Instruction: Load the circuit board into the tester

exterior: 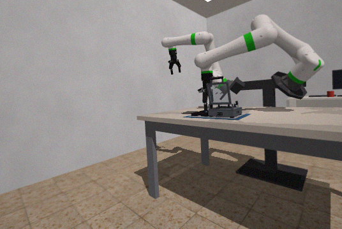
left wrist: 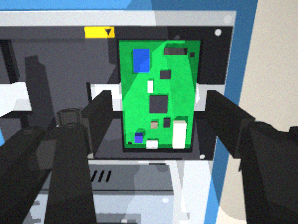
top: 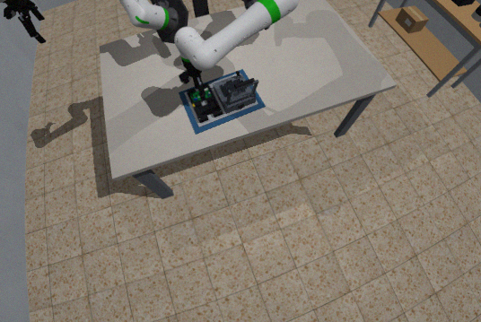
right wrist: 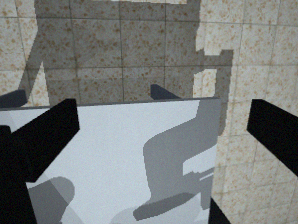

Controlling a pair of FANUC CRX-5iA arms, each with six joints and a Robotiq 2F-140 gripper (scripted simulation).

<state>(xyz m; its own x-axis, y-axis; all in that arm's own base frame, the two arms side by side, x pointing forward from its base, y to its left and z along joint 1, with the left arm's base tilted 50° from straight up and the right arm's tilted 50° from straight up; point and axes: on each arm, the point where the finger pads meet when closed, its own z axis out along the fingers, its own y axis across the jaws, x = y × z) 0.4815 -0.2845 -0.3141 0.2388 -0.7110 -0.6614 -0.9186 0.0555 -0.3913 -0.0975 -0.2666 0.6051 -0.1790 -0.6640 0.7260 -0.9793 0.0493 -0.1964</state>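
Observation:
Right now my left hand is 40 mm above the green circuit board. The rest, counted from my left hand: black tray: 50 mm ahead, 40 mm below, 10 mm to the left; black fitting: 220 mm to the left, 50 mm behind, 30 mm above; clear lid: 210 mm to the left, 140 mm ahead, 130 mm above.

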